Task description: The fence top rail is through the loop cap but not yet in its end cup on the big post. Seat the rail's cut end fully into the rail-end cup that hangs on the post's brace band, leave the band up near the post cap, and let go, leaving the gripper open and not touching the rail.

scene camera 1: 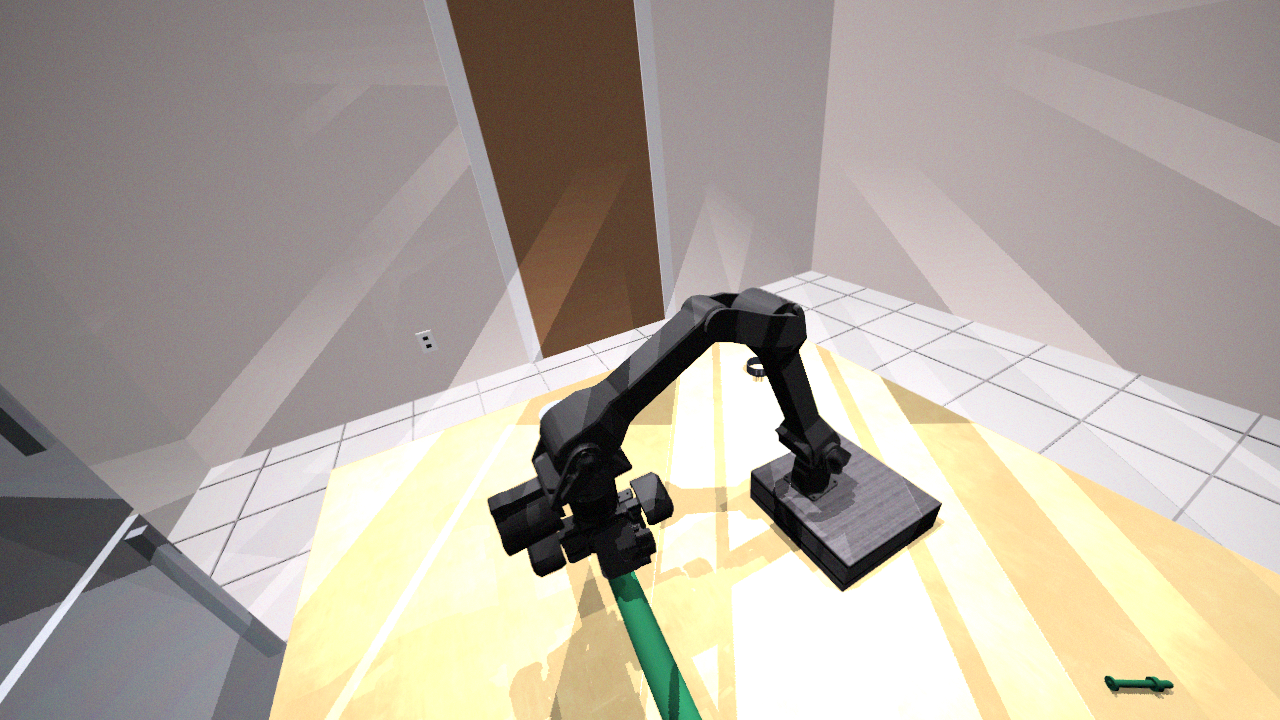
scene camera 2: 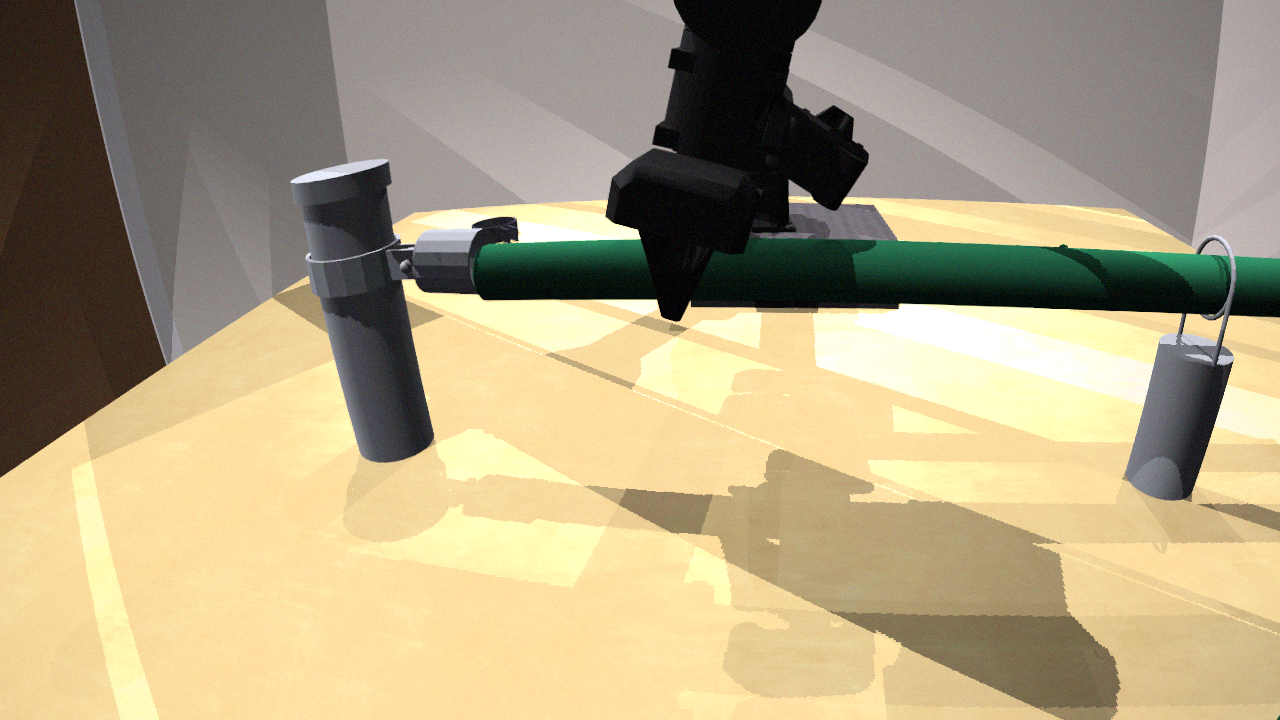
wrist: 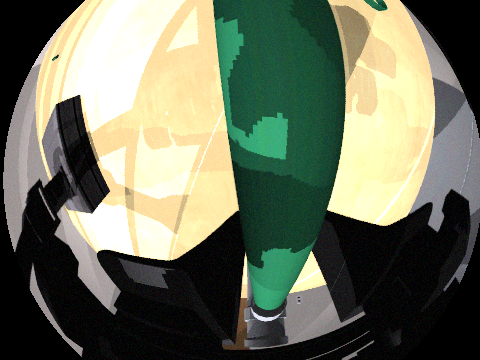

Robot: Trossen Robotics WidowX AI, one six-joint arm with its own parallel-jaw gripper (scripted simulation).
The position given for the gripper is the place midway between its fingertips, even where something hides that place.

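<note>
The gripper (scene camera 1: 606,544) (scene camera 2: 677,305) (wrist: 272,214) has hold of a green top rail (scene camera 2: 790,269), and you'd find that rail in the wrist view too, the rail (wrist: 282,76). There's a short post (scene camera 2: 1190,373) as well.
</note>
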